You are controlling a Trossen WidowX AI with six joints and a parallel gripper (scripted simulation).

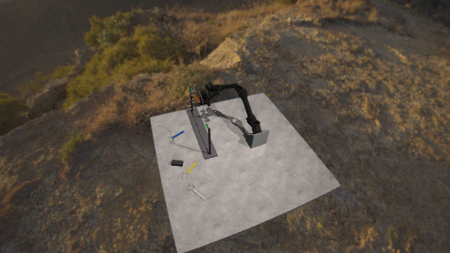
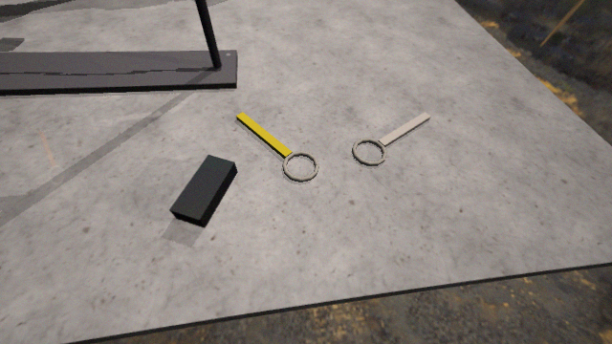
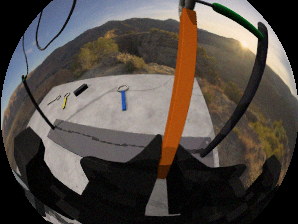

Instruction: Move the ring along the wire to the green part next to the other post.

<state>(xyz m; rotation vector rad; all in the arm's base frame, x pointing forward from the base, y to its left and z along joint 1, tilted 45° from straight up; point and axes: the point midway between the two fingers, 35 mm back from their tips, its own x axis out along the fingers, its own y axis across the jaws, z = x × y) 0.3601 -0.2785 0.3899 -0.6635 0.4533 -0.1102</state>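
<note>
Now: gripper tip 2 cm short of the orange-handled ring, 1 cm to the left of it and 9 cm below it. Also, from my gripper tip: black block (31 cm ahead, 48 cm to the left, 15 cm below); blue-handled ring (28 cm ahead, 18 cm to the left, 16 cm below); yellow-handled ring (24 cm ahead, 58 cm to the left, 16 cm below).
</note>
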